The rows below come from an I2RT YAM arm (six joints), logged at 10 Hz.
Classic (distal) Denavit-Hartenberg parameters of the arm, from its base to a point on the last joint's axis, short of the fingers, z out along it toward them. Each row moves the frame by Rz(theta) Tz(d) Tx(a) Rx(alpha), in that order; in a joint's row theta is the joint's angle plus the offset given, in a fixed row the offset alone. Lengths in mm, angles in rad.
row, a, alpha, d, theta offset
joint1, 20, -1.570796, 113.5, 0
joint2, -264, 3.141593, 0, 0
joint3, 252.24, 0, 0, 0.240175
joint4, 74, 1.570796, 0, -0.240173
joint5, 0, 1.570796, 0, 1.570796
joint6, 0, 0, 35.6, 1.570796
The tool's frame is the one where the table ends.
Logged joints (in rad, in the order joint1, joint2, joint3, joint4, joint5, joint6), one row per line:
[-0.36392 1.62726 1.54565 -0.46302 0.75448 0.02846]
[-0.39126 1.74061 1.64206 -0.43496 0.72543 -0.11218]
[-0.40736 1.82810 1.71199 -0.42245 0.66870 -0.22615]
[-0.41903 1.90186 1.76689 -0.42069 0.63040 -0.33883]
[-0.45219 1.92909 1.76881 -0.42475 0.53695 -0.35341]
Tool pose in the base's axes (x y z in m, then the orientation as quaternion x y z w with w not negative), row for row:
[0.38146 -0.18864 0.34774 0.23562 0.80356 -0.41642 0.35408]
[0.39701 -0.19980 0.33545 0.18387 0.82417 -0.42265 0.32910]
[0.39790 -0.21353 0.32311 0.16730 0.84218 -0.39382 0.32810]
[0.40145 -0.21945 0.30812 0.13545 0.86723 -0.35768 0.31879]
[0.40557 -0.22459 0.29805 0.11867 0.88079 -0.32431 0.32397]
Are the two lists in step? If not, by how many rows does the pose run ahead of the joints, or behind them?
The pose runs 2 rows ahead of the joints: the pose in row i belongs to the joints in row i + 2.
